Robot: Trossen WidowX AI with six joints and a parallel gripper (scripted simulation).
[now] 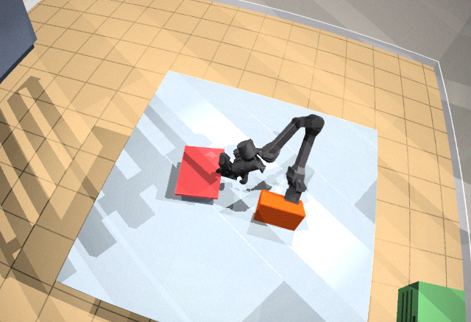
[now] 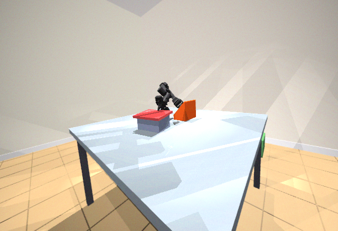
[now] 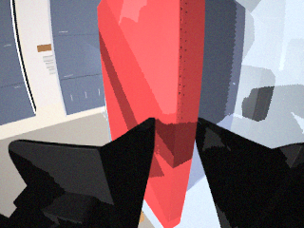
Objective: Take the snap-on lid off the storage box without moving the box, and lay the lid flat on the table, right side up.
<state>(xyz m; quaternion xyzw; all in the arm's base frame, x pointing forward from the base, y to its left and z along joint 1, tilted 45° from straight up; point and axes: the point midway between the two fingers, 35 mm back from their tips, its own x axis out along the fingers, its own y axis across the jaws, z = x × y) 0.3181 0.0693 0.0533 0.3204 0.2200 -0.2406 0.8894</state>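
My gripper tip is now 7 cm short of the red lid and 2 cm to the right of it. The rest, counted from my gripper tip: grey-blue storage box: 7 cm ahead, 2 cm to the left, 6 cm below.
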